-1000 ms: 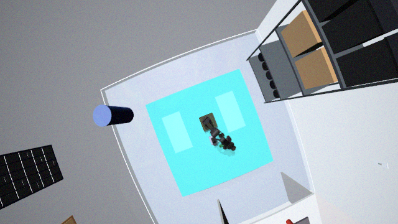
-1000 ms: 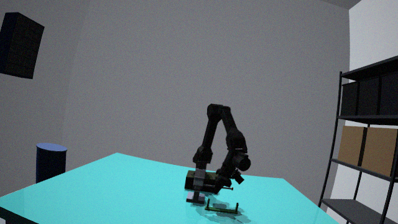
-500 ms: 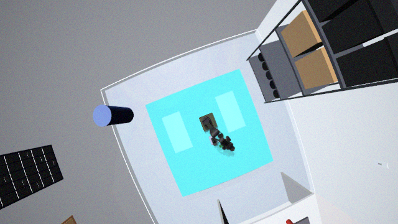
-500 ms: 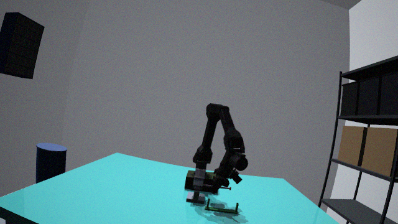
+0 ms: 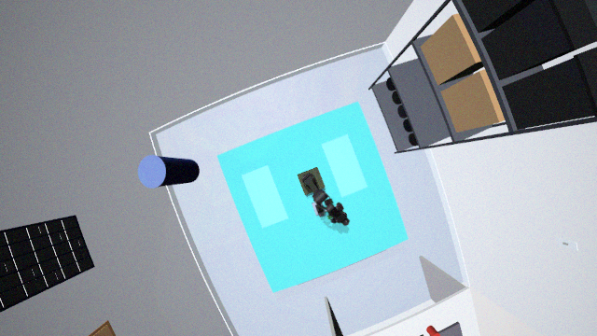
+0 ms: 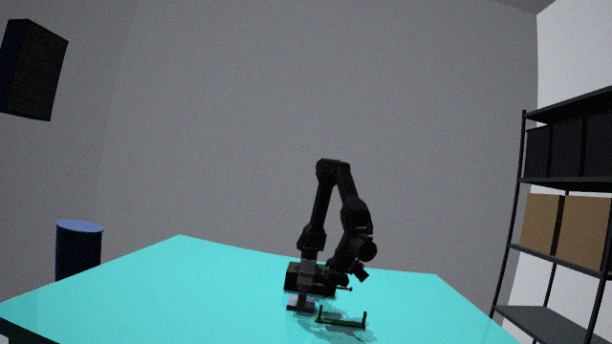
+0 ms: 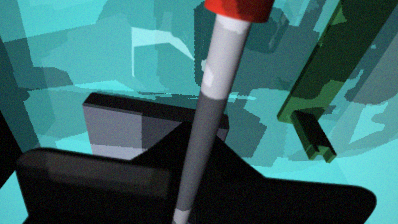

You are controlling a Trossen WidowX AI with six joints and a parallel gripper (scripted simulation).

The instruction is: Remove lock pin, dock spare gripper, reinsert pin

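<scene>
My gripper tip is now 60 mm to the left of the grey mount. From my gripper tip the other things lie so: green stand (80 mm ahead, 60 mm to the left, 30 mm below); then spare gripper (20 mm behind, 70 mm to the right, 70 mm above).
</scene>
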